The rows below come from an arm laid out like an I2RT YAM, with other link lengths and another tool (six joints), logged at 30 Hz.
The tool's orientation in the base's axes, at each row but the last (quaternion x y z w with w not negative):
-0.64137, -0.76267, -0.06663, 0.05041
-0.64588, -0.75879, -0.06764, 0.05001
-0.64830, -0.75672, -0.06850, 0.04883
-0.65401, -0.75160, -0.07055, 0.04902
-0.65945, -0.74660, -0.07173, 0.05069
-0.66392, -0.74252, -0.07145, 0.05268
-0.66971, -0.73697, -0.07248, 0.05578
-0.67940, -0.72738, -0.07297, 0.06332
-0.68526, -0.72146, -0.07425, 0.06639
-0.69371, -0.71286, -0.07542, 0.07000
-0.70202, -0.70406, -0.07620, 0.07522
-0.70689, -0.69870, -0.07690, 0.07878
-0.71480, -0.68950, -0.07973, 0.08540
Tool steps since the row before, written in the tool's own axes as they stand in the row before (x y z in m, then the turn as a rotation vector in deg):
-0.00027, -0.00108, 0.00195, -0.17, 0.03, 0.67
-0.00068, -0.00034, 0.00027, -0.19, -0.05, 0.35
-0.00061, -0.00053, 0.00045, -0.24, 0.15, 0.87
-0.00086, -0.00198, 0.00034, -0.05, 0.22, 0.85
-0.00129, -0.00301, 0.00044, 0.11, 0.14, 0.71
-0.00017, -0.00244, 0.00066, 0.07, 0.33, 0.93
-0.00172, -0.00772, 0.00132, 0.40, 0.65, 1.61
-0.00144, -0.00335, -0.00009, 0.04, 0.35, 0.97
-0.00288, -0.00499, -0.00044, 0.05, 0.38, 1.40
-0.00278, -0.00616, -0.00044, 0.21, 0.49, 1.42
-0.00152, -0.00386, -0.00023, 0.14, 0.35, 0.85
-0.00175, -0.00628, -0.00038, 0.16, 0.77, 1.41
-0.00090, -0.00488, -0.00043, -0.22, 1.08, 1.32
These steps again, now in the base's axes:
-0.00100, -0.00012, -0.00201, 0.06, -0.05, -0.69
-0.00022, -0.00067, -0.00039, -0.01, -0.13, -0.38
-0.00042, -0.00060, -0.00056, 0.20, -0.07, -0.89
-0.00183, -0.00105, -0.00056, 0.24, 0.13, -0.84
-0.00282, -0.00155, -0.00077, 0.14, 0.25, -0.67
-0.00239, -0.00031, -0.00077, 0.34, 0.27, -0.89
-0.00750, -0.00216, -0.00185, 0.63, 0.74, -1.49
-0.00324, -0.00165, -0.00025, 0.35, 0.25, -0.94
-0.00484, -0.00316, -0.00022, 0.39, 0.35, -1.36
-0.00608, -0.00297, -0.00020, 0.49, 0.51, -1.34
-0.00386, -0.00154, -0.00011, 0.35, 0.32, -0.80
-0.00630, -0.00172, 0.00001, 0.77, 0.46, -1.34
-0.00491, -0.00081, 0.00027, 1.07, 0.06, -1.35

